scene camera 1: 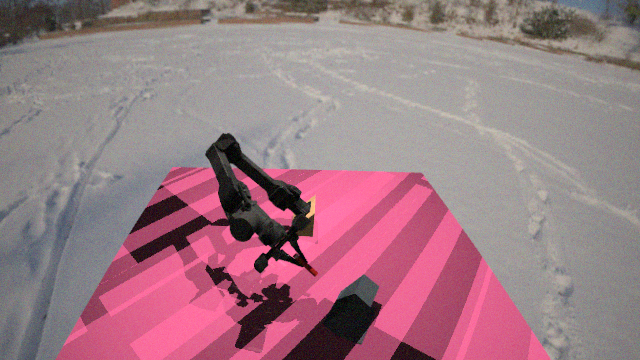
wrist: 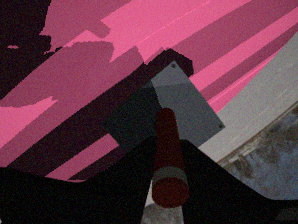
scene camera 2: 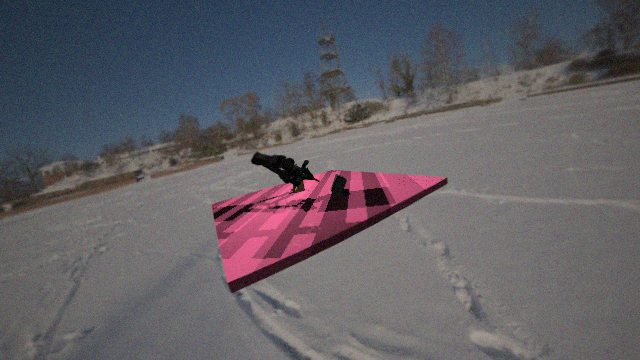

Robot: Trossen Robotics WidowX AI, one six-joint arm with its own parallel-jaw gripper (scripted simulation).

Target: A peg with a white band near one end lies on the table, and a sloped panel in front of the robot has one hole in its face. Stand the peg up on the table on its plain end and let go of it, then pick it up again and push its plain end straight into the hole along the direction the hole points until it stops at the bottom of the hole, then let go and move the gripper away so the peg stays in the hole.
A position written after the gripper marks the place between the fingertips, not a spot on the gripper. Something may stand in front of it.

Note:
The gripper [scene camera 1: 305, 264] holds a red peg. Also in view: a grey sloped panel [wrist: 133, 122].
The gripper is seen too in the wrist view [wrist: 167, 145].

